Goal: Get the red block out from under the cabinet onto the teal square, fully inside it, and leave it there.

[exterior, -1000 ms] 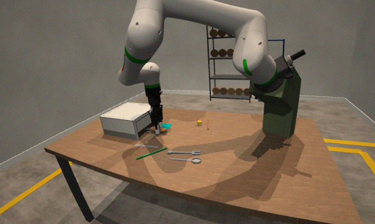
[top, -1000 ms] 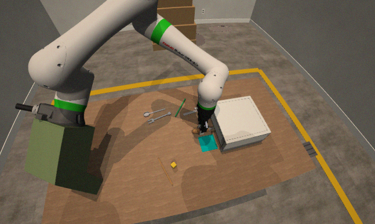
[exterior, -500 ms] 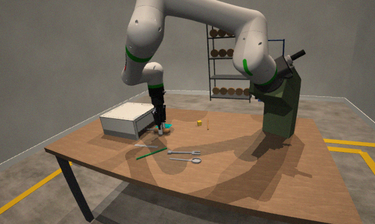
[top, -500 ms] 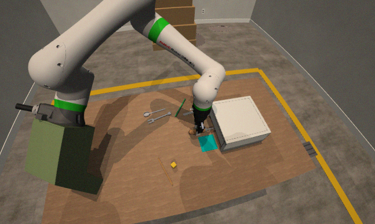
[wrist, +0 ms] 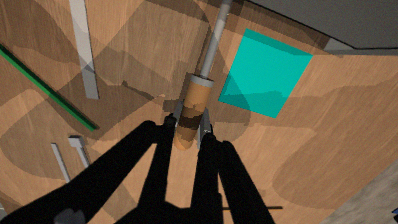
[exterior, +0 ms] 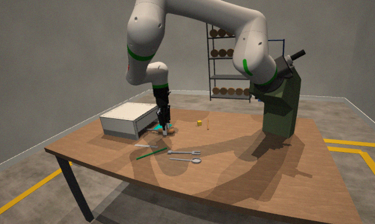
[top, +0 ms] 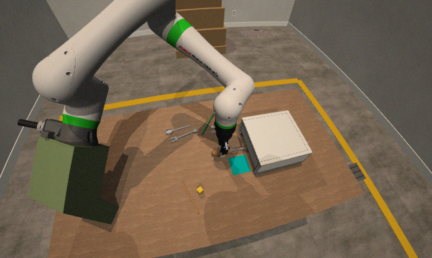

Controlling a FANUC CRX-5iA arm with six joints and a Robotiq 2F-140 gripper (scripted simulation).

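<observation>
Now: the yellow cube 14 cm behind my hand, 19 cm to the right of it and 2 cm below it. From my hand the other things lie so: teal square: 9 cm ahead, 8 cm to the right, 4 cm below; flat grey bar: 3 cm ahead, 17 cm to the left, 4 cm below; green rod: 5 cm behind, 22 cm to the left, 3 cm below.
</observation>
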